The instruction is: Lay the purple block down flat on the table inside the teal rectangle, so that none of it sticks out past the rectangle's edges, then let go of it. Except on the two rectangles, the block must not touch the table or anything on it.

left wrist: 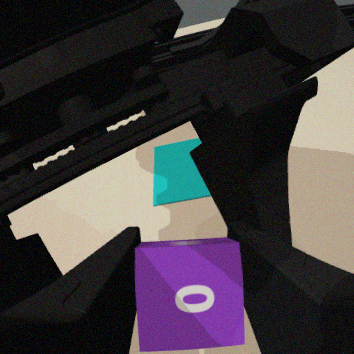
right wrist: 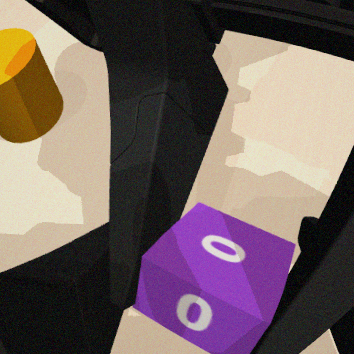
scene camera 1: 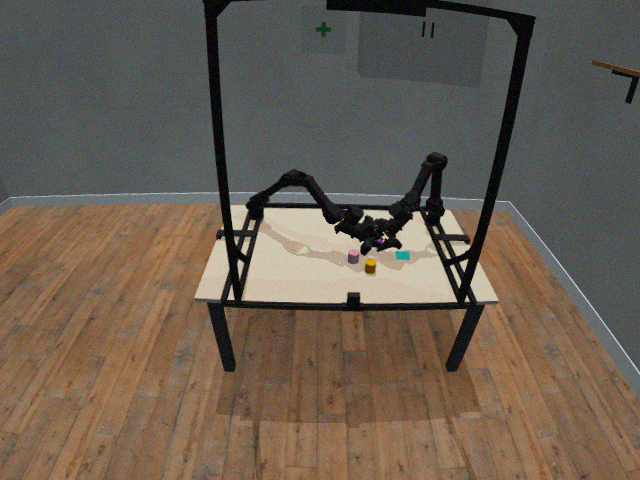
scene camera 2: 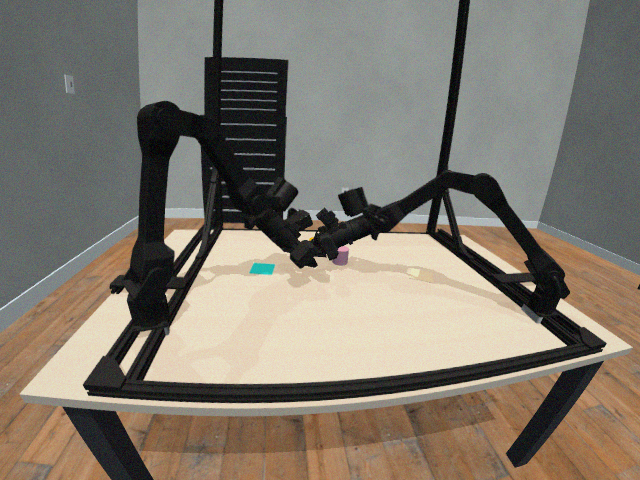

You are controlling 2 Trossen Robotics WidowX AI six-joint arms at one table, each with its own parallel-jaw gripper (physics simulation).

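Places are measured from the left arm's base along level axes (x right, y ahead, z up), in centimetres.
Pixels of known places: left gripper, between the fingertips: [left wrist: 183, 235] [right wrist: 182, 337] [scene camera 1: 383, 242] [scene camera 2: 297, 253]; right gripper, between the fingertips: [right wrist: 222, 225] [scene camera 1: 373, 247] [scene camera 2: 311, 261]; left arm's base, origin of its link: [scene camera 1: 256, 217] [scene camera 2: 540, 309]; right arm's base, origin of its link: [scene camera 1: 432, 222] [scene camera 2: 150, 319].
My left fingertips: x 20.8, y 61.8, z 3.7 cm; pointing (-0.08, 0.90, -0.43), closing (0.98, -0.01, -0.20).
Observation:
Ahead of a thing's pixels: the offset from my left fingertips to its top centre. "pt": to the spot under its first point.
The purple block {dz +1.5, dx -0.1, dy -1.8 cm} [scene camera 1: 379, 241] [left wrist: 189, 295] [right wrist: 218, 277], a cube marked with white rings, hangs a little above the table. My left gripper [scene camera 1: 371, 244] [scene camera 2: 320, 251] [left wrist: 183, 235] is shut on it, one finger on each side. The teal rectangle {pt dz -5.5, dx +0.7, dy +9.9 cm} [scene camera 1: 403, 255] [scene camera 2: 262, 269] [left wrist: 175, 175] lies on the table just beyond the block, and nothing rests on it. My right gripper [scene camera 1: 389, 239] [scene camera 2: 305, 258] reaches in from the other side. Its fingers stand partly closed around the block, with gaps to it. In scene camera 2 the arms hide the block.
A pink cylinder {dz -1.0, dx +7.2, dy -12.6 cm} [scene camera 1: 353, 256] [scene camera 2: 341, 255] and a yellow cylinder {dz -1.1, dx +13.3, dy -5.4 cm} [scene camera 1: 370, 266] [right wrist: 24, 88] stand close to the grippers. A pale yellow rectangle {pt dz -5.5, dx +2.3, dy -34.7 cm} [scene camera 1: 303, 250] [scene camera 2: 413, 272] lies farther off on the table. Black frame rails [scene camera 2: 318, 388] run along the table edges.

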